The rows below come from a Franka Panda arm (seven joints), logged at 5 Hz.
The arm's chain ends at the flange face. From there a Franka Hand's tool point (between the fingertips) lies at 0.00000 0.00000 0.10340 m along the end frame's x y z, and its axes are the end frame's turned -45 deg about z.
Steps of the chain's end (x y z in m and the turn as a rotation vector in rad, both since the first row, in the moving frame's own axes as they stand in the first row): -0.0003 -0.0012 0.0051 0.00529 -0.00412 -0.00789; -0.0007 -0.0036 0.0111 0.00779 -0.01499 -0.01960; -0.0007 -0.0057 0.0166 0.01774 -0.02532 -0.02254; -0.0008 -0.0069 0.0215 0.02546 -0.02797 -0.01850; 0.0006 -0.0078 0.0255 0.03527 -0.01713 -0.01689
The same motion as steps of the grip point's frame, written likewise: 0.0007 -0.0017 0.0051 0.00665 0.00083 -0.00789; 0.0015 -0.0047 0.0111 0.01611 -0.00509 -0.01960; 0.0029 -0.0077 0.0166 0.03045 -0.00536 -0.02254; 0.0041 -0.0093 0.0214 0.03778 -0.00177 -0.01850; 0.0072 -0.0089 0.0254 0.03705 0.01283 -0.01689
